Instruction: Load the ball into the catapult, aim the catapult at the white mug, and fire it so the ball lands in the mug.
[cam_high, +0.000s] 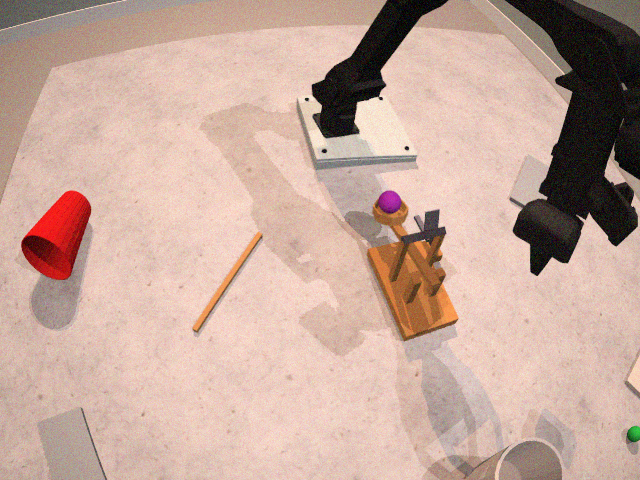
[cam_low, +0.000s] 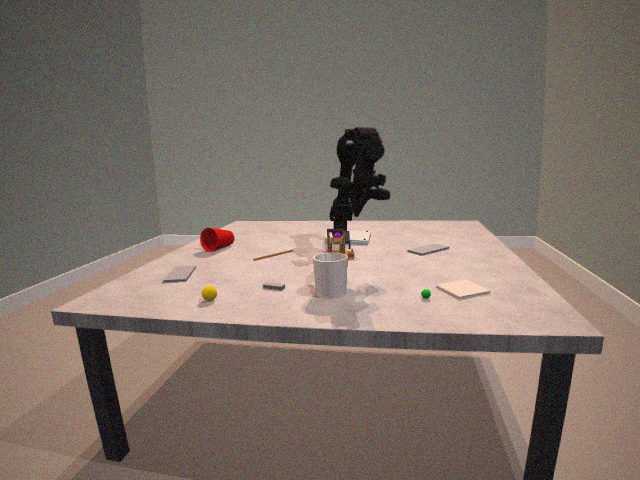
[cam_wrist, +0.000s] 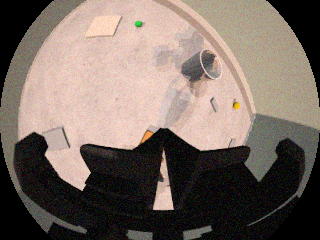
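My gripper tip is now 220 mm past the purple ball, 110 mm above it and 60 mm to the left of it. The rest, counted from my gripper tip: orange wooden catapult 150 mm behind, 120 mm below, 50 mm to the right; white mug 200 mm ahead, 140 mm below, 80 mm to the right; small grey block 240 mm to the right, 170 mm below, 150 mm ahead.
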